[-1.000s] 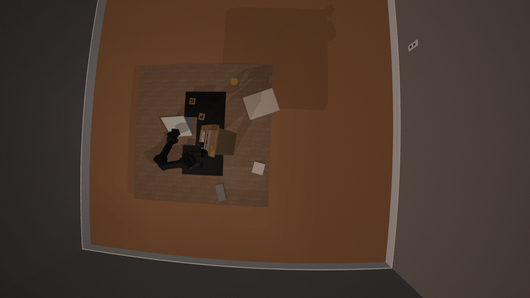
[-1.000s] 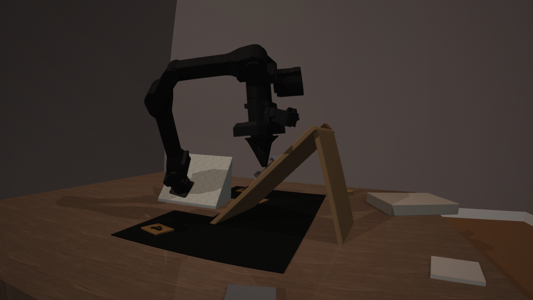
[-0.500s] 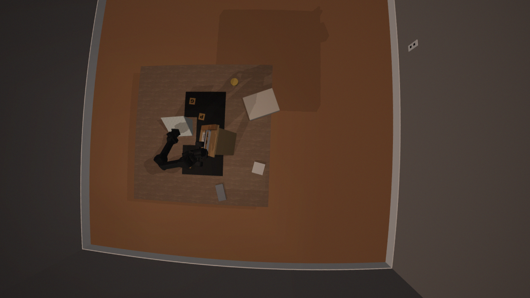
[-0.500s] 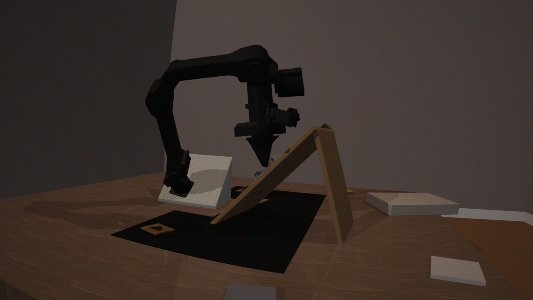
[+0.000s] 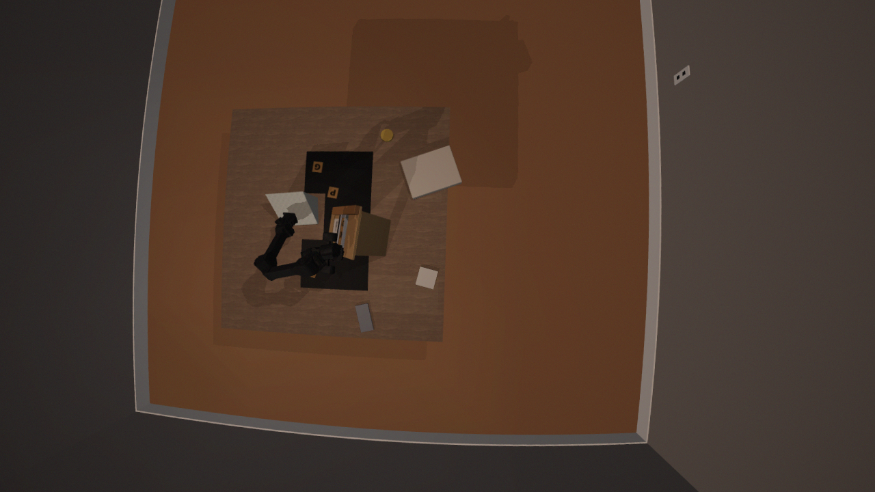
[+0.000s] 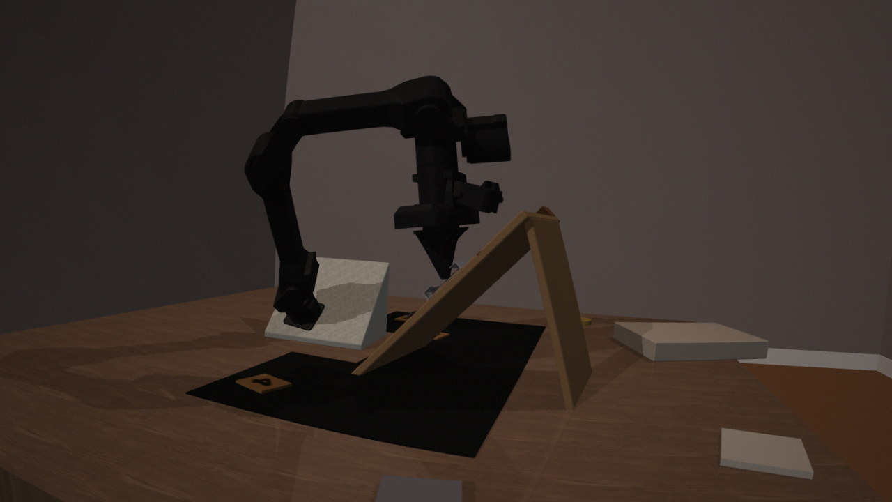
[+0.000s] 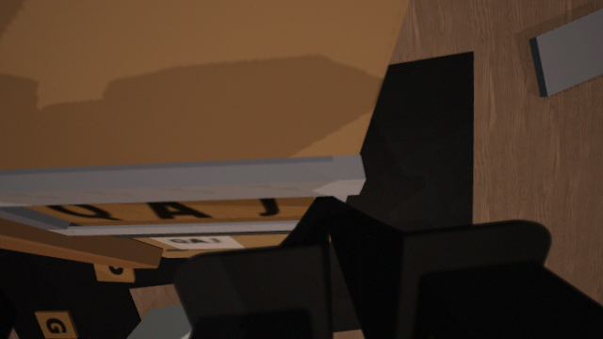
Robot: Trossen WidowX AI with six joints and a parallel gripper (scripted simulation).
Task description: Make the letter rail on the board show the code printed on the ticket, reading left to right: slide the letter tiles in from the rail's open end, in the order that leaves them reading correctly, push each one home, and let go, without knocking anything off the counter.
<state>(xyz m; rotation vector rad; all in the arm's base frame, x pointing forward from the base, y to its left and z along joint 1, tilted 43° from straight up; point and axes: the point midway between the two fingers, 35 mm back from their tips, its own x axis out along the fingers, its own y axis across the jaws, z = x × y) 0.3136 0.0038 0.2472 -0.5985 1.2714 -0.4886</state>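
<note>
Right now my gripper tip is 30 mm to the right of the j tile. The rest, counted from my gripper tip: black mat 180 mm to the left, 160 mm below, 130 mm behind; q tile 140 mm to the left, 10 mm ahead; white ticket 130 mm to the left, 80 mm below, 60 mm behind.
</note>
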